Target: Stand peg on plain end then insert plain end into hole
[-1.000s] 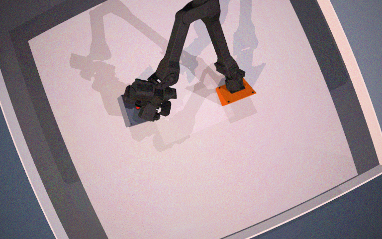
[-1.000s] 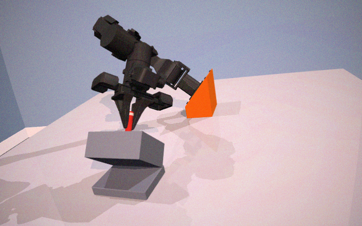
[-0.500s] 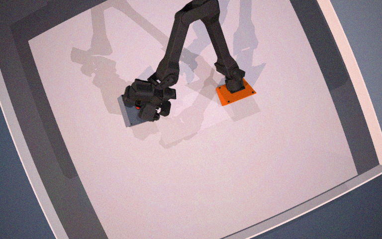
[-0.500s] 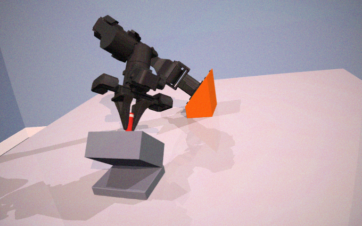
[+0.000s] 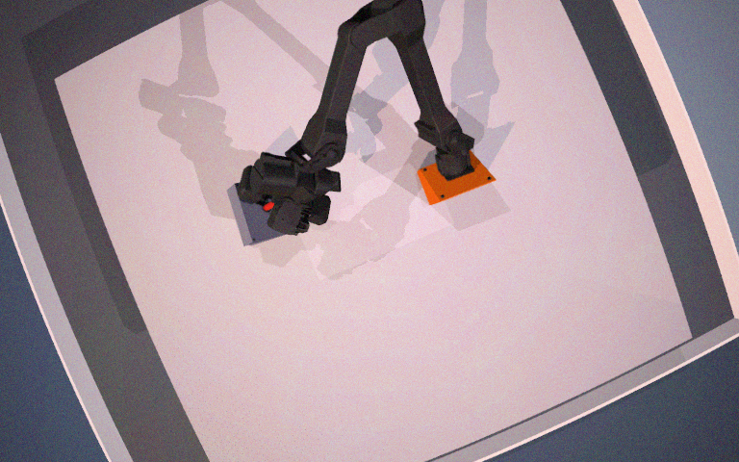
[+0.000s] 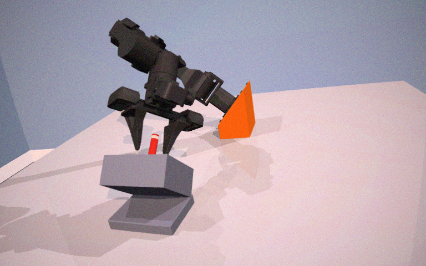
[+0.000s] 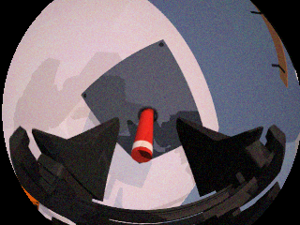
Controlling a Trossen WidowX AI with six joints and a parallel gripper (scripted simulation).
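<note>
Right now the red peg is 10 mm behind my gripper tip and 10 mm above it. From my gripper tip the other things lie so: grey foot 50 mm ahead, 100 mm below; panel 30 mm ahead, 30 mm below.
</note>
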